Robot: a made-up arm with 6 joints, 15 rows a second.
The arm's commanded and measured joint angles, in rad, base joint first. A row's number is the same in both.
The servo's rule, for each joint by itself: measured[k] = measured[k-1] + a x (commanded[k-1-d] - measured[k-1]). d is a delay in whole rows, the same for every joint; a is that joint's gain. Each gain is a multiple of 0.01, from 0.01 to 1. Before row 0 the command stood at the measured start. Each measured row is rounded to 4 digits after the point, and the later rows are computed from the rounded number. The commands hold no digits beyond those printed.
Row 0, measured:
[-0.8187 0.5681 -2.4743 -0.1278 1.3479 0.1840]
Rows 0 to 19, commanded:
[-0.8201 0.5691 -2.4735 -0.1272 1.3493 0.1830]
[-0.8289 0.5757 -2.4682 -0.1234 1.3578 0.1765]
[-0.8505 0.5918 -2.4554 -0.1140 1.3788 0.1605]
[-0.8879 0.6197 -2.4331 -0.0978 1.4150 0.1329]
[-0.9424 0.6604 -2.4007 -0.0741 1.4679 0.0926]
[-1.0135 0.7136 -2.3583 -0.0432 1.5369 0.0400]
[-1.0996 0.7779 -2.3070 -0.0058 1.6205 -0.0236]
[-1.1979 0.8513 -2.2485 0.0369 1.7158 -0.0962]
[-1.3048 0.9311 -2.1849 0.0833 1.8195 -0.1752]
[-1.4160 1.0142 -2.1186 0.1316 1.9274 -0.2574]
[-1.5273 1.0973 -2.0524 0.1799 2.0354 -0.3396]
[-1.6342 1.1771 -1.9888 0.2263 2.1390 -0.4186]
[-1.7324 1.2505 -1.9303 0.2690 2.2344 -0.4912]
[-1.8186 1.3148 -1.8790 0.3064 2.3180 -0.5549]
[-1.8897 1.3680 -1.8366 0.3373 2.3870 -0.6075]
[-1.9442 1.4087 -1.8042 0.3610 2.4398 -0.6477]
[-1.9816 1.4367 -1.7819 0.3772 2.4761 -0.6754]
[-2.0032 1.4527 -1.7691 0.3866 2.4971 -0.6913]
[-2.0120 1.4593 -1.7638 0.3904 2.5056 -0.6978]
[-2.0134 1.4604 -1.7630 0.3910 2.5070 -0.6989]
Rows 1 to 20, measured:
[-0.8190 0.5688 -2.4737 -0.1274 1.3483 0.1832]
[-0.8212 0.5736 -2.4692 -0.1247 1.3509 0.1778]
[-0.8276 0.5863 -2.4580 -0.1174 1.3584 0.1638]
[-0.8409 0.6097 -2.4378 -0.1041 1.3737 0.1388]
[-0.8632 0.6452 -2.4077 -0.0837 1.3991 0.1014]
[-0.8963 0.6931 -2.3677 -0.0562 1.4363 0.0517]
[-0.9410 0.7525 -2.3185 -0.0219 1.4860 -0.0093]
[-0.9975 0.8217 -2.2618 0.0181 1.5480 -0.0797]
[-1.0651 0.8983 -2.1995 0.0624 1.6213 -0.1571]
[-1.1423 0.9794 -2.1340 0.1095 1.7039 -0.2383]
[-1.2270 1.0619 -2.0679 0.1574 1.7934 -0.3204]
[-1.3166 1.1425 -2.0038 0.2043 1.8867 -0.3999]
[-1.4081 1.2181 -1.9443 0.2483 1.9806 -0.4739]
[-1.4984 1.2858 -1.8914 0.2878 2.0717 -0.5395]
[-1.5845 1.3433 -1.8470 0.3215 2.1568 -0.5946]
[-1.6636 1.3891 -1.8123 0.3484 2.2332 -0.6376]
[-1.7336 1.4224 -1.7877 0.3680 2.2988 -0.6682]
[-1.7929 1.4436 -1.7726 0.3806 2.3523 -0.6869]
[-1.8411 1.4546 -1.7655 0.3873 2.3937 -0.6957]
[-1.8790 1.4587 -1.7635 0.3898 2.4243 -0.6983]
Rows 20 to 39, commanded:
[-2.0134 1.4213 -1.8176 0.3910 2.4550 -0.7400]
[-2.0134 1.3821 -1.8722 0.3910 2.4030 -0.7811]
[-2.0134 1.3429 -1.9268 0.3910 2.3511 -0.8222]
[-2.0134 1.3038 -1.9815 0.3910 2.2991 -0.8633]
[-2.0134 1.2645 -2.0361 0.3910 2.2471 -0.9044]
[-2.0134 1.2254 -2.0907 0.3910 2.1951 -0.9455]
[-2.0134 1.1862 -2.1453 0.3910 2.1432 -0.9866]
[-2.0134 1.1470 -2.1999 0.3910 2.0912 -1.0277]
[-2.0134 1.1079 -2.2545 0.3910 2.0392 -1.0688]
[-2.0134 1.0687 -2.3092 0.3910 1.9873 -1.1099]
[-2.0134 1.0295 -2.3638 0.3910 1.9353 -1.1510]
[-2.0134 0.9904 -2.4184 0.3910 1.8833 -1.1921]
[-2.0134 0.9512 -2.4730 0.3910 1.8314 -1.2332]
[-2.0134 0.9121 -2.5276 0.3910 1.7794 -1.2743]
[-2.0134 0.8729 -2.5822 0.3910 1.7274 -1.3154]
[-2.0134 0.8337 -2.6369 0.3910 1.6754 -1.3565]
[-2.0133 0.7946 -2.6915 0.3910 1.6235 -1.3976]
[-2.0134 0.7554 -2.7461 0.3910 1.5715 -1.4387]
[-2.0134 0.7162 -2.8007 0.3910 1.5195 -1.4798]
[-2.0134 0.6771 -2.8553 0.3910 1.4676 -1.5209]
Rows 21 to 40, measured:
[-1.9086 1.4325 -1.8073 0.3906 2.4326 -0.7321]
[-1.9317 1.3972 -1.8599 0.3909 2.4246 -0.7718]
[-1.9497 1.3592 -1.9141 0.3910 2.4048 -0.8126]
[-1.9637 1.3204 -1.9687 0.3910 2.3763 -0.8537]
[-1.9746 1.2813 -2.0233 0.3910 2.3414 -0.8948]
[-1.9831 1.2422 -2.0779 0.3910 2.3019 -0.9359]
[-1.9898 1.2030 -2.1325 0.3910 2.2591 -0.9770]
[-1.9950 1.1638 -2.1871 0.3910 2.2138 -1.0181]
[-1.9990 1.1247 -2.2417 0.3910 2.1667 -1.0592]
[-2.0022 1.0855 -2.2964 0.3910 2.1183 -1.1003]
[-2.0047 1.0463 -2.3510 0.3910 2.0689 -1.1414]
[-2.0066 1.0072 -2.4056 0.3910 2.0188 -1.1825]
[-2.0081 0.9680 -2.4602 0.3910 1.9682 -1.2236]
[-2.0093 0.9289 -2.5148 0.3910 1.9172 -1.2647]
[-2.0102 0.8897 -2.5694 0.3910 1.8660 -1.3058]
[-2.0109 0.8505 -2.6241 0.3910 1.8145 -1.3469]
[-2.0114 0.8114 -2.6787 0.3910 1.7629 -1.3880]
[-2.0118 0.7722 -2.7333 0.3910 1.7112 -1.4291]
[-2.0122 0.7330 -2.7879 0.3910 1.6594 -1.4702]
[-2.0125 0.6939 -2.8425 0.3910 1.6076 -1.5113]

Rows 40 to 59, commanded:
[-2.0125 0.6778 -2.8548 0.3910 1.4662 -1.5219]
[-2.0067 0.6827 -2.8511 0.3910 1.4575 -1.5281]
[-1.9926 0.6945 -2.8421 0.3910 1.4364 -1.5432]
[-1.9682 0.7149 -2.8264 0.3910 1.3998 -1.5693]
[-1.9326 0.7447 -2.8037 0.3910 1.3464 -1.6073]
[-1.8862 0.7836 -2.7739 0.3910 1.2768 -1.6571]
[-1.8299 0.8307 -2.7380 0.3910 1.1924 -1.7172]
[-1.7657 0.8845 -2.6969 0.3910 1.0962 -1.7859]
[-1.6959 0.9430 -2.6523 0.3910 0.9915 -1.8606]
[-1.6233 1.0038 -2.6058 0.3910 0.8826 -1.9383]
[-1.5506 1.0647 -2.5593 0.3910 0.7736 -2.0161]
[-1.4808 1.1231 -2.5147 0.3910 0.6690 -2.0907]
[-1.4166 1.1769 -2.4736 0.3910 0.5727 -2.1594]
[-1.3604 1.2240 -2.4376 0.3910 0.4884 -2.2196]
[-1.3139 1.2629 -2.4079 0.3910 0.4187 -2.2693]
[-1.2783 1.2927 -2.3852 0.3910 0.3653 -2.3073]
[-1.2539 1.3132 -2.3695 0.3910 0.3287 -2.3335]
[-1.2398 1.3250 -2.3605 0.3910 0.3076 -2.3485]
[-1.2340 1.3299 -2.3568 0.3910 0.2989 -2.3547]
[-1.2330 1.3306 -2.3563 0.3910 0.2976 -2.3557]
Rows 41 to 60, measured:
[-2.0125 0.6826 -2.8525 0.3910 1.5694 -1.5199]
[-2.0112 0.6827 -2.8514 0.3910 1.5392 -1.5265]
[-2.0071 0.6910 -2.8439 0.3910 1.5114 -1.5400]
[-1.9985 0.7077 -2.8297 0.3910 1.4813 -1.5637]
[-1.9840 0.7336 -2.8086 0.3910 1.4449 -1.5990]
[-1.9625 0.7686 -2.7805 0.3910 1.3995 -1.6461]
[-1.9333 0.8121 -2.7461 0.3910 1.3436 -1.7037]
[-1.8964 0.8628 -2.7062 0.3910 1.2768 -1.7703]
[-1.8523 0.9189 -2.6625 0.3910 1.1998 -1.8434]
[-1.8019 0.9783 -2.6166 0.3910 1.1142 -1.9203]
[-1.7466 1.0388 -2.5702 0.3910 1.0222 -1.9979]
[-1.6881 1.0978 -2.5252 0.3910 0.9268 -2.0731]
[-1.6284 1.1532 -2.4834 0.3910 0.8312 -2.1430]
[-1.5694 1.2028 -2.4463 0.3910 0.7386 -2.2050]
[-1.5132 1.2449 -2.4152 0.3910 0.6522 -2.2571]
[-1.4615 1.2784 -2.3909 0.3910 0.5747 -2.2978]
[-1.4158 1.3028 -2.3736 0.3910 0.5083 -2.3267]
[-1.3771 1.3183 -2.3630 0.3910 0.4541 -2.3444]
[-1.3456 1.3264 -2.3580 0.3910 0.4122 -2.3527]
[-1.3208 1.3293 -2.3566 0.3910 0.3813 -2.3551]

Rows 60 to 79, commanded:
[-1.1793 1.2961 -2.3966 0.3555 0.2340 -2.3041]
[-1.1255 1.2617 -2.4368 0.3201 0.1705 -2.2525]
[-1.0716 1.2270 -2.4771 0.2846 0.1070 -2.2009]
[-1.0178 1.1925 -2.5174 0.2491 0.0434 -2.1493]
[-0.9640 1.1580 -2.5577 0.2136 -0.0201 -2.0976]
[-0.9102 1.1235 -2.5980 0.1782 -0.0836 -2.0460]
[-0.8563 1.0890 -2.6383 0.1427 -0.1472 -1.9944]
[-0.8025 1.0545 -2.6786 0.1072 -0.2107 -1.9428]
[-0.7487 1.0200 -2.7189 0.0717 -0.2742 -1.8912]
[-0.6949 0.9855 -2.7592 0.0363 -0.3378 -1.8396]
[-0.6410 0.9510 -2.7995 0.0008 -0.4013 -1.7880]
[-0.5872 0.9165 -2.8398 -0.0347 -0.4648 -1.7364]
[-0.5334 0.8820 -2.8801 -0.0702 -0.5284 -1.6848]
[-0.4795 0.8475 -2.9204 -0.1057 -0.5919 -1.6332]
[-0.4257 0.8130 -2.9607 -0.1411 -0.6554 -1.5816]
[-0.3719 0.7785 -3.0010 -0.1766 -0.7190 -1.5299]
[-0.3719 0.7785 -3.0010 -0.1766 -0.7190 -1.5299]
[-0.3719 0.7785 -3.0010 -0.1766 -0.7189 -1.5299]
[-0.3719 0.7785 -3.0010 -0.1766 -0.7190 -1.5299]
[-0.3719 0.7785 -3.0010 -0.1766 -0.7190 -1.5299]
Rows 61 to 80, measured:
[-1.2897 1.3061 -2.3890 0.3669 0.3415 -2.3138]
[-1.2536 1.2750 -2.4277 0.3351 0.2953 -2.2641]
[-1.2136 1.2414 -2.4677 0.3008 0.2445 -2.2129]
[-1.1705 1.2072 -2.5080 0.2656 0.1902 -2.1614]
[-1.1251 1.1728 -2.5483 0.2302 0.1334 -2.1097]
[-1.0778 1.1383 -2.5886 0.1948 0.0748 -2.0581]
[-1.0291 1.1038 -2.6289 0.1594 0.0149 -2.0065]
[-0.9792 1.0693 -2.6692 0.1239 -0.0460 -1.9549]
[-0.9285 1.0348 -2.7095 0.0884 -0.1076 -1.9033]
[-0.8771 1.0003 -2.7498 0.0530 -0.1698 -1.8517]
[-0.8252 0.9658 -2.7901 0.0175 -0.2323 -1.8001]
[-0.7728 0.9313 -2.8304 -0.0180 -0.2951 -1.7485]
[-0.7201 0.8968 -2.8707 -0.0535 -0.3581 -1.6969]
[-0.6672 0.8623 -2.9110 -0.0890 -0.4212 -1.6453]
[-0.6141 0.8278 -2.9513 -0.1244 -0.4844 -1.5937]
[-0.5608 0.7933 -2.9916 -0.1599 -0.5477 -1.5420]
[-0.5192 0.7829 -2.9992 -0.1713 -0.5940 -1.5322]
[-0.4868 0.7798 -3.0007 -0.1749 -0.6277 -1.5303]
[-0.4615 0.7789 -3.0009 -0.1761 -0.6524 -1.5300]
[-0.4418 0.7786 -3.0010 -0.1764 -0.6704 -1.5299]

